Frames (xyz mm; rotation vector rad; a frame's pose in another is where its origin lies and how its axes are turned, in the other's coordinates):
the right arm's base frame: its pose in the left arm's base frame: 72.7 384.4 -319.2 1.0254 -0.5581 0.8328
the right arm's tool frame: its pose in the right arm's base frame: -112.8 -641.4 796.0 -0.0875 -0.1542 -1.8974
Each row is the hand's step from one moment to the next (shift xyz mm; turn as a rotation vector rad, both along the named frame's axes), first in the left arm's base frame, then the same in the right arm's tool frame.
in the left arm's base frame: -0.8 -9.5 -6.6 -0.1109 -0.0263 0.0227
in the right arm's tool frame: 8.5 -6.0 5.1 -0.0657 -0.0810 0.0512
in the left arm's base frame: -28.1 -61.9 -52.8 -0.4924 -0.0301 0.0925
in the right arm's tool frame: 48.9 -63.3 31.8 -0.3280 -0.3495 0.1490
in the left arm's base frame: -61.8 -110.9 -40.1 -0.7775 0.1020 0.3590
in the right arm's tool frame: 44.9 -91.8 85.4 -0.7315 -0.4052 0.2108
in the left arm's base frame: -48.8 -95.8 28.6 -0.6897 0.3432 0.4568
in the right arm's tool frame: -0.6 -39.7 103.9 -0.8628 -0.2372 0.0377
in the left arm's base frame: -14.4 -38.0 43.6 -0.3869 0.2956 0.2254
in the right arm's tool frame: -18.8 6.5 56.2 -0.5133 -0.1326 -0.0824
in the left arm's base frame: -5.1 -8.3 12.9 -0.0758 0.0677 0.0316
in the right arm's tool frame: -7.5 1.8 14.2 -0.0970 -0.0314 -0.0307
